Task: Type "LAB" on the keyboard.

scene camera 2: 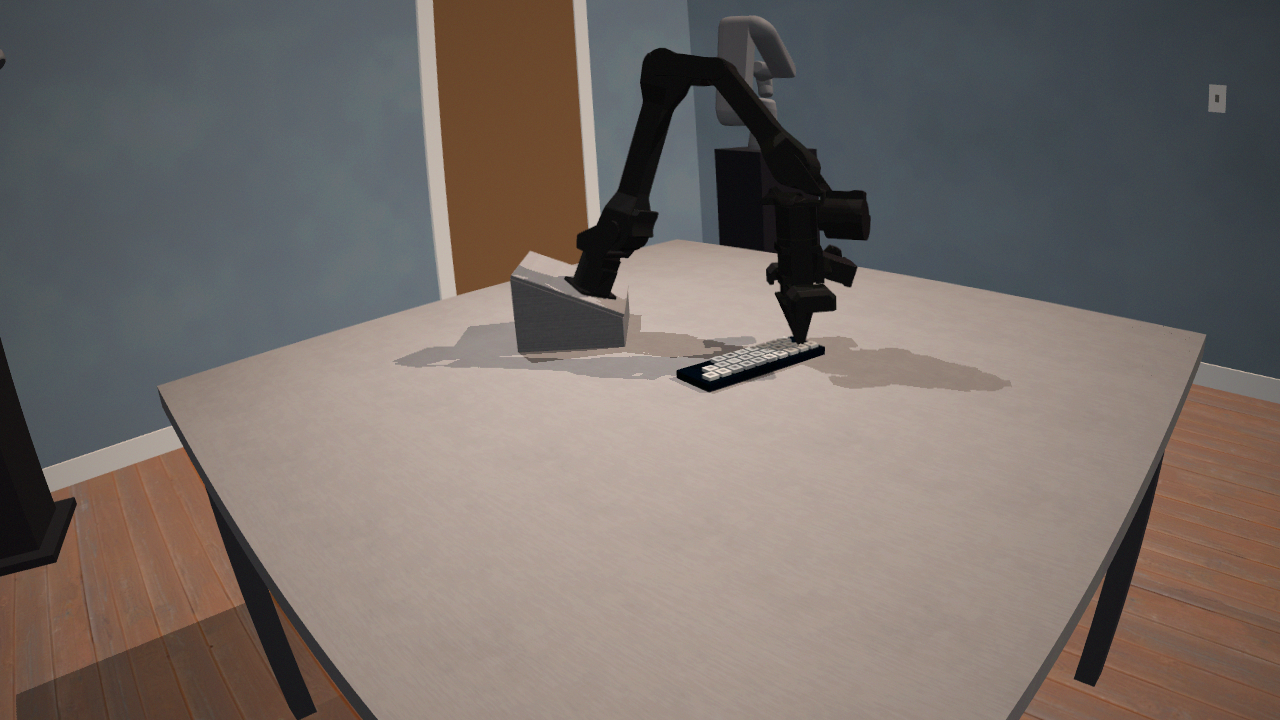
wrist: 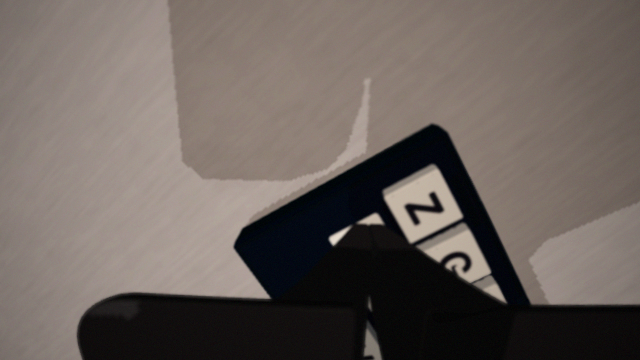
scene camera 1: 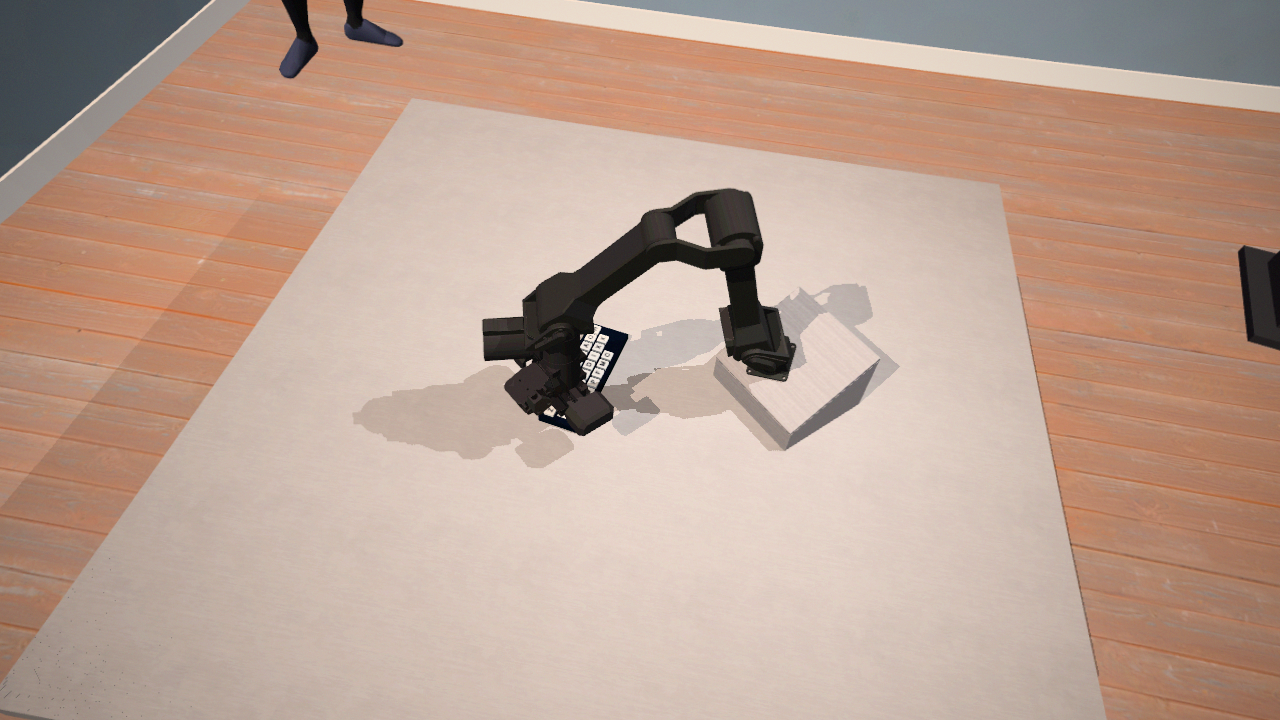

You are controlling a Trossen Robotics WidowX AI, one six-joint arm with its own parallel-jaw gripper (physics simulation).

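Where they show: gripper, fingertip midpoint: [scene camera 2: 800,344] [wrist: 367,238] [scene camera 1: 562,414]; arm's base, origin of the base link: [scene camera 2: 589,289] [scene camera 1: 771,359].
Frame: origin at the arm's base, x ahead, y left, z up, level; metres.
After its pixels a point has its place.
Observation:
A dark navy keyboard [scene camera 1: 617,344] {x 0.250, y 0.027, z -0.063 m} [scene camera 2: 696,377] {x 0.283, y 0.003, z -0.064 m} [wrist: 310,215] {x 0.258, y 0.207, z -0.064 m} with cream letter keys lies on the table. My gripper [scene camera 2: 800,338] {x 0.269, y 0.193, z -0.064 m} [wrist: 367,238] {x 0.269, y 0.193, z -0.064 m} is shut and empty and points down at the keyboard's far end in scene camera 2. In the wrist view its fingertips overlap a mostly hidden cream key [wrist: 376,220] {x 0.274, y 0.197, z -0.063 m}, whose letter does not show. Beside that key are the Z key [wrist: 424,205] {x 0.288, y 0.197, z -0.058 m} and the G key [wrist: 462,255] {x 0.291, y 0.179, z -0.058 m}. The fingertips look at or very close to key height; contact cannot be told. The L, A and B keys cannot be made out. In scene camera 1 the arm covers much of the keyboard.
The arm's base stands on a pale wedge-shaped block [scene camera 1: 805,376] {x -0.058, y 0.016, z 0.007 m} [scene camera 2: 568,313] {x 0.043, y -0.058, z -0.018 m} on the large grey table [scene camera 1: 626,582] {x 0.069, y 0.394, z -0.075 m} [scene camera 2: 626,537] {x 0.549, y -0.249, z -0.075 m}. A person's feet [scene camera 1: 298,56] show on the floor beyond the table in scene camera 1. A black stand [scene camera 2: 741,197] stands behind the table.

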